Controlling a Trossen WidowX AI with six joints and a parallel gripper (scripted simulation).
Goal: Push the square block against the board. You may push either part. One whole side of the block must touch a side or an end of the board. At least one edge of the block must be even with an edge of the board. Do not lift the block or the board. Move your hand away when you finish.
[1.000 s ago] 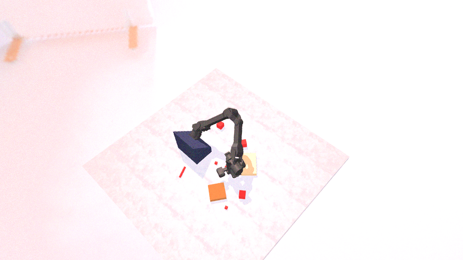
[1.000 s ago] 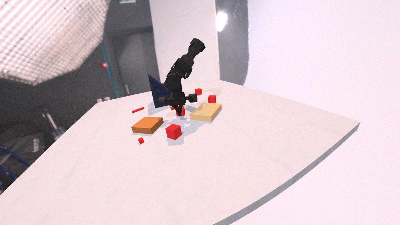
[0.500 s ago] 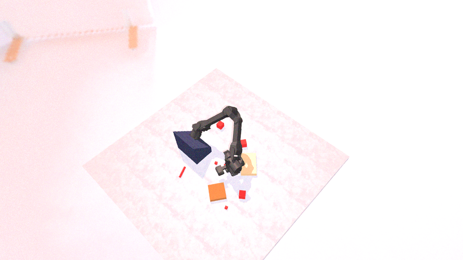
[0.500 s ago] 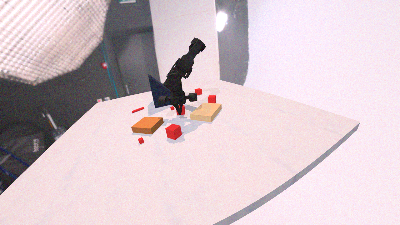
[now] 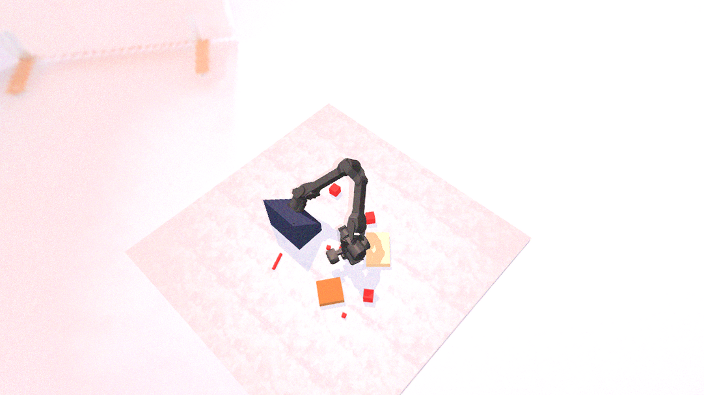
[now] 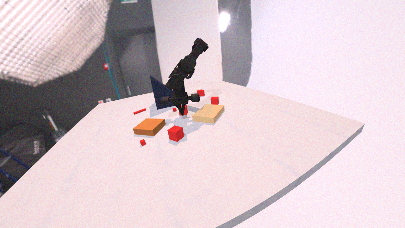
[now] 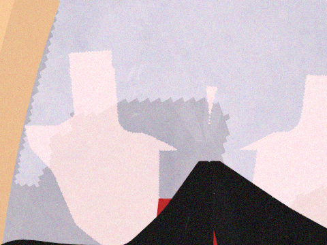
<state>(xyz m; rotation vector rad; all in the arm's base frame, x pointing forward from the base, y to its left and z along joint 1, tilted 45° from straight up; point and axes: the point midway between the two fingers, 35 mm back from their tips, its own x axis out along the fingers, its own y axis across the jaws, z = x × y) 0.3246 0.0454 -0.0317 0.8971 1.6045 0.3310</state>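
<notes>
The tan board is 6 cm ahead of my gripper tip, 12 cm to the left of it and 1 cm above it. From my gripper tip the other things lie so: orange square block: 5 cm ahead, 17 cm to the right, 1 cm above; red stick: 23 cm behind, 22 cm to the right.
</notes>
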